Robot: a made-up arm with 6 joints.
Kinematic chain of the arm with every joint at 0, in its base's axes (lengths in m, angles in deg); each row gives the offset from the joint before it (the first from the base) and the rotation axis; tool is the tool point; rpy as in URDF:
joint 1: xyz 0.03 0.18 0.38 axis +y
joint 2: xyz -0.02 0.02 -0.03 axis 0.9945 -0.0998 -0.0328
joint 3: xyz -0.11 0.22 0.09 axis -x
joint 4: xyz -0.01 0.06 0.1 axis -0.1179 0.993 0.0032
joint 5: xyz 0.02 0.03 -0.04 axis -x
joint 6: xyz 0.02 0 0.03 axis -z
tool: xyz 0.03 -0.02 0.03 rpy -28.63 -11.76 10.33
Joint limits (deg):
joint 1: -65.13..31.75
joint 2: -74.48..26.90
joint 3: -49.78..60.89
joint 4: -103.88..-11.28
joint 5: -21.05..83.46
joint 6: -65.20..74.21
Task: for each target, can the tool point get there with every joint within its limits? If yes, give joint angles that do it. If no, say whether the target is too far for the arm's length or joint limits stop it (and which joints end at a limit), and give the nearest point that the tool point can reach.
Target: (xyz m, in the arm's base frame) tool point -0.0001 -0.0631 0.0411
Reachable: no: joint limits stop it (at a limit: joint 2, joint 3, joint 4, joint 5, joint 6) | nearest point -0.0033 0.2868 0.0047 | short by 0.352 m
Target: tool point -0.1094 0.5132 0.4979
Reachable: yes | joints -0.28 -28.97 -33.27 -64.61 35.63 37.08
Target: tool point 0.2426 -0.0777 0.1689
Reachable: no: joint limits stop it (at a limit: joint 2, joint 3, joint 4, joint 5, joint 6) | nearest point 0.2974 0.2868 0.1145 | short by 0.373 m
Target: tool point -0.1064 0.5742 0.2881
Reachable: yes | joints -15.77 -40.43 19.14 -94.05 -8.81 37.40
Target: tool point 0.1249 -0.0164 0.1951
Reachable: no: joint limits stop it (at a limit: joint 2, joint 3, joint 4, joint 5, joint 6) | nearest point 0.2020 0.2868 0.0448 | short by 0.347 m
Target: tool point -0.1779 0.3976 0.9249
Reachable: no: too far | nearest point -0.1160 0.3809 0.7627 | short by 0.174 m
